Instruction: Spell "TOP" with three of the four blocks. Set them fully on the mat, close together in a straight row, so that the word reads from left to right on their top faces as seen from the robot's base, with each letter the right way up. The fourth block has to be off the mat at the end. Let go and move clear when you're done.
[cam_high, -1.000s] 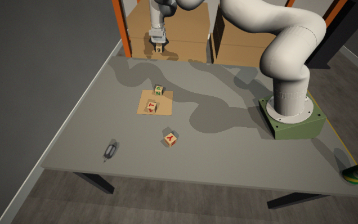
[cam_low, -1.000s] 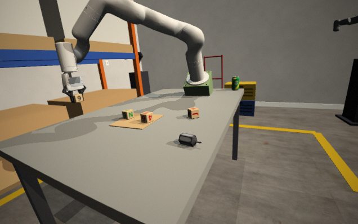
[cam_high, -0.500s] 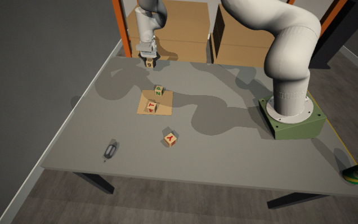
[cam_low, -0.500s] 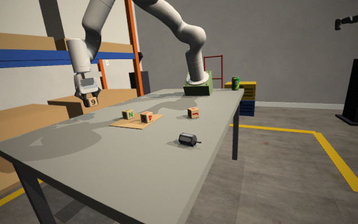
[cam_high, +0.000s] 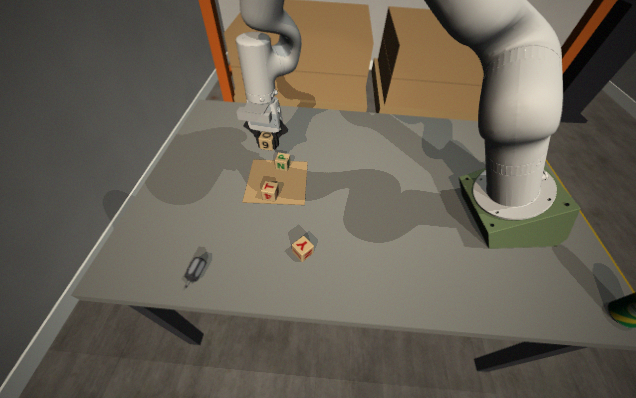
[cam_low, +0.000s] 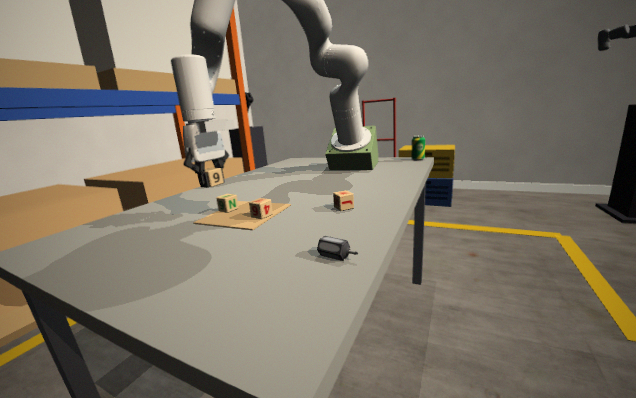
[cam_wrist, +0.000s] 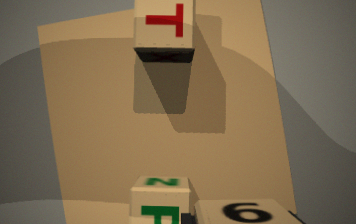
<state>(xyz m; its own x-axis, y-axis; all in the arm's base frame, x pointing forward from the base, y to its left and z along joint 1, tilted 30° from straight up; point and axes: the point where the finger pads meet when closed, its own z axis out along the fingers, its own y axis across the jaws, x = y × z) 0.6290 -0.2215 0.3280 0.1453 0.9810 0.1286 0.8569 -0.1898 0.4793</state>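
Now: hand 30 mm past the tan mat, 70 mm to the right of it and 110 mm above it. From my hand the other things lie so: dark motor: 150 mm ahead, 420 mm to the left, 100 mm below; P block: 40 mm behind, 90 mm below; green can: 950 mm behind, 510 mm to the left, 50 mm below.
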